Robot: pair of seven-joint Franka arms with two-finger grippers.
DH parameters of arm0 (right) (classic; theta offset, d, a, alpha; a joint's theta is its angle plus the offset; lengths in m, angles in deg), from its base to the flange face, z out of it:
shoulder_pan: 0 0.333 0 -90
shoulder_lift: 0 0 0 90
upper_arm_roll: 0 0.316 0.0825 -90
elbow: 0 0 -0.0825 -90
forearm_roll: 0 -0.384 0 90
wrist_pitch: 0 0 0.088 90
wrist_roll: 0 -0.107 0 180
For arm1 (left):
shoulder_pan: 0 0.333 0 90
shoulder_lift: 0 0 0 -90
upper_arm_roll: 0 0.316 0.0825 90
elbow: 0 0 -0.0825 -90
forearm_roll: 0 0.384 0 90
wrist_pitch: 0 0 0.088 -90
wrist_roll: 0 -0.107 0 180
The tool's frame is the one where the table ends.
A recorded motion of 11 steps. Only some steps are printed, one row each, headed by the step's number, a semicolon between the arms.
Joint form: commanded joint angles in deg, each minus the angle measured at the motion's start. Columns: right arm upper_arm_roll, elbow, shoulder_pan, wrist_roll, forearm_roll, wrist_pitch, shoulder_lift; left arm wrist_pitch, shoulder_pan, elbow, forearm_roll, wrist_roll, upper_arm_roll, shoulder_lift.
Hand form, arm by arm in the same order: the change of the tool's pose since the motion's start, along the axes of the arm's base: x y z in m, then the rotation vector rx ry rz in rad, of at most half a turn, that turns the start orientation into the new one. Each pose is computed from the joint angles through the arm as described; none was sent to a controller.
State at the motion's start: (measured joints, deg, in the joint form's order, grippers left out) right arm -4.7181 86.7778 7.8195 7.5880 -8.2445 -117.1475 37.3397; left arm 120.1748 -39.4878 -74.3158 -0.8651 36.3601 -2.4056 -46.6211
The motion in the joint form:
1: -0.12 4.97 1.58 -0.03 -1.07 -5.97 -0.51; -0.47 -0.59 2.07 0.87 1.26 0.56 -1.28
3: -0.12 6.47 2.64 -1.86 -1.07 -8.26 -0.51; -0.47 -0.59 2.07 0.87 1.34 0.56 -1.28
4: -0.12 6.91 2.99 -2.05 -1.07 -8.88 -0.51; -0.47 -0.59 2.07 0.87 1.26 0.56 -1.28
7: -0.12 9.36 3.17 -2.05 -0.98 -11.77 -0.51; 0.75 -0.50 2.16 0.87 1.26 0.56 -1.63
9: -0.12 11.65 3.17 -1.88 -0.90 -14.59 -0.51; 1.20 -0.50 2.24 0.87 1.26 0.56 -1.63
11: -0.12 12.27 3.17 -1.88 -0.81 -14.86 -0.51; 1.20 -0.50 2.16 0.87 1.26 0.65 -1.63
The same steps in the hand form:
1: -0.0125 0.0142 -0.0235 0.0071 -0.0258 0.0024; 0.0036 -0.0046 -0.0010 0.0117 -0.0168 0.0113
3: -0.0169 0.0252 -0.0316 0.0014 -0.0374 -0.0151; 0.0036 -0.0046 -0.0010 0.0118 -0.0167 0.0127
4: -0.0184 0.0288 -0.0340 0.0004 -0.0403 -0.0134; 0.0036 -0.0046 -0.0010 0.0117 -0.0168 0.0113
7: -0.0259 0.0282 -0.0480 -0.0052 -0.0483 -0.0148; 0.0060 -0.0051 -0.0030 0.0005 -0.0292 0.0136
9: -0.0329 0.0255 -0.0606 -0.0103 -0.0581 -0.0160; 0.0069 -0.0058 -0.0016 -0.0056 -0.0361 0.0139
11: -0.0358 0.0248 -0.0646 -0.0127 -0.0522 -0.0156; 0.0073 -0.0049 -0.0023 -0.0038 -0.0358 0.0149

